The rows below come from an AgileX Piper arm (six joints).
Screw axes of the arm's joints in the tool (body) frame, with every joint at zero. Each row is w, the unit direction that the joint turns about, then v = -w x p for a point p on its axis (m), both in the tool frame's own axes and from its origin. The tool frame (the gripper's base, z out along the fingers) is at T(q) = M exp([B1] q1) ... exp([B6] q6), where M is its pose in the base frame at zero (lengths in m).
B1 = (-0.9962, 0, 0.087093, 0.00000, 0.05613, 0.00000)
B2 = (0, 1, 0, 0.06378, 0.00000, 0.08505)
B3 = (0, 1, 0, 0.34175, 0.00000, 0.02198)
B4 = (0, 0, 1, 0.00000, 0.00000, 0.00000)
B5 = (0, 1, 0, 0.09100, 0.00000, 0.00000)
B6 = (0, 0, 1, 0.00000, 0.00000, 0.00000)
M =
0.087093 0 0.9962 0.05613
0 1 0 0.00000
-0.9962 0 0.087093 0.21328
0 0 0 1
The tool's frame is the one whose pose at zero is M.
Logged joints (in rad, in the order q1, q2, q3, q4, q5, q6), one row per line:
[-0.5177 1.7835 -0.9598 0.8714 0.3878 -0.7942]
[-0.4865 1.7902 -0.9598 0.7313 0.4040 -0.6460]
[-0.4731 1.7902 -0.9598 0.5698 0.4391 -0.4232]
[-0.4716 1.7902 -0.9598 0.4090 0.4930 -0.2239]
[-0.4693 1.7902 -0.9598 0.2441 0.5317 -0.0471]
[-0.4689 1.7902 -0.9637 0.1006 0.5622 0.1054]
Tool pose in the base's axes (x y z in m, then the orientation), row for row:
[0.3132 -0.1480 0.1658 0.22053 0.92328 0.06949 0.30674]
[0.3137 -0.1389 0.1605 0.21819 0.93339 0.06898 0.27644]
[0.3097 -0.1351 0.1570 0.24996 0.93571 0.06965 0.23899]
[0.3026 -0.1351 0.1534 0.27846 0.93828 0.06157 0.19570]
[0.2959 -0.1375 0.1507 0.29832 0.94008 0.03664 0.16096]
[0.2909 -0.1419 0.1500 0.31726 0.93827 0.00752 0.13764]
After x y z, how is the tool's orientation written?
As a quaternion, x y z w.
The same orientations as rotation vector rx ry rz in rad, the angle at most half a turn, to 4 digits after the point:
[0.5834 2.4426 0.1838]
[0.5861 2.5072 0.1853]
[0.6845 2.5622 0.1907]
[0.7802 2.6289 0.1725]
[0.8519 2.6844 0.1046]
[0.9178 2.7144 0.0218]

